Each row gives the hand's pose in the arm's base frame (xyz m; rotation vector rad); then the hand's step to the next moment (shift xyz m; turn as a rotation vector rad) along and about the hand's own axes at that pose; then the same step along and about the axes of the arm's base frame.
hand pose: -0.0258 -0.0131 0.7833 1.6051 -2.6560 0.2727
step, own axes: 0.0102 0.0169 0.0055 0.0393 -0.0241 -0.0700
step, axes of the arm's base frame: -0.0193 -0.0022 -0.0066 -0.0019 -0.0340 0.0766
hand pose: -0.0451 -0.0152 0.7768 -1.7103 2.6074 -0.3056
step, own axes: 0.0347 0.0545 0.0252 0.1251 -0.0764 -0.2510
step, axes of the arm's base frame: -0.0606 -0.0145 -0.0304 -0.0097 -0.1036 0.2714
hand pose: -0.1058 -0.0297 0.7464 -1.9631 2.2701 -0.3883
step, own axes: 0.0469 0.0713 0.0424 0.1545 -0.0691 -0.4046
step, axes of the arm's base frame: -0.0647 -0.0420 -0.0560 -0.0599 -0.1136 0.4193
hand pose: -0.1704 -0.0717 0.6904 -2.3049 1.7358 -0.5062
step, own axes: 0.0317 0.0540 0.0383 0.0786 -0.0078 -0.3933
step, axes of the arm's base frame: -0.0249 -0.0471 -0.0505 -0.1285 -0.0586 0.3755
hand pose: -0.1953 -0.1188 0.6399 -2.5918 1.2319 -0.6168
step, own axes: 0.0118 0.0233 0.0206 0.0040 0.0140 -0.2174
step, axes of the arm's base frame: -0.0001 -0.0237 -0.0233 -0.1059 -0.0133 0.1899
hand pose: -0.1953 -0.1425 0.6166 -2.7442 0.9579 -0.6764
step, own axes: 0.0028 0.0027 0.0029 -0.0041 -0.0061 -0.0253
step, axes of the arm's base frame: 0.0018 -0.0039 -0.0023 -0.0112 0.0073 0.0227
